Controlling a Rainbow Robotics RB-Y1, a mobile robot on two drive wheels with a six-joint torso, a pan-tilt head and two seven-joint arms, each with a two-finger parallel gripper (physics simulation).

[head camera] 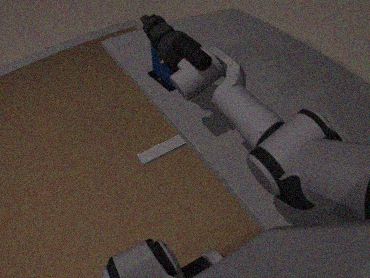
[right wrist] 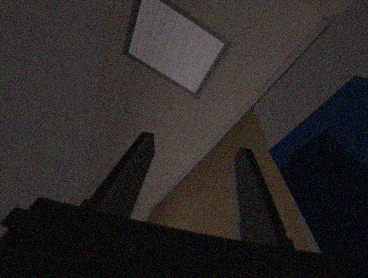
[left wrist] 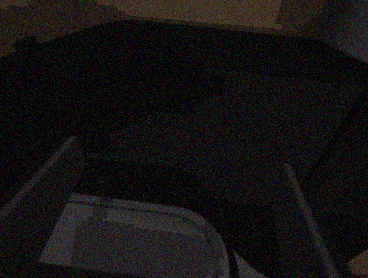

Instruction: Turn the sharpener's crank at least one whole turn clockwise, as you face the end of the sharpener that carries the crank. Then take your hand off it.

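Places are measured from the robot's base along level axes (x ahead, y left, z up), in millimetres.
Pixels of known places: left gripper, fingertip midpoint: (left wrist: 177, 161); right gripper, fingertip midpoint: (head camera: 147, 25) (right wrist: 194, 149).
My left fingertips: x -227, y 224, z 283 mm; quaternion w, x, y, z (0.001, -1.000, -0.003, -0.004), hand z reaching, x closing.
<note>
Behind a point stands the place of what it marks.
The blue sharpener (head camera: 159, 66) @[z 770, x 479, y -310 mm] (right wrist: 325, 117) @[z 849, x 515, y -352 mm] stands on its black base on the grey table top in the head view, partly covered by my right gripper; in the right wrist view it is a large dark blue shape at the right edge. Its crank cannot be made out. My right gripper (head camera: 148, 21) @[z 911, x 492, y -290 mm] (right wrist: 194, 149) @[z 911, x 492, y -290 mm] is partly open with nothing between its fingers; in the right wrist view the sharpener lies to the right of both fingers. My left gripper (left wrist: 177, 161) @[z 283, x -228, y 224 mm] is wide open in its very dark wrist view, where the sharpener does not show.
The grey table top (head camera: 120, 55) @[z 721, x 716, y -259 mm] runs diagonally in the head view, beside the brown floor (head camera: 75, 150) @[z 1, x 1067, y 68 mm]. A pale bar (head camera: 161, 149) sticks out beside the table's edge. My right arm (head camera: 247, 112) @[z 909, x 73, y -274 mm] reaches over the table. A bright framed panel (right wrist: 175, 45) @[z 1413, x 2630, y 65 mm] shows on the wall.
</note>
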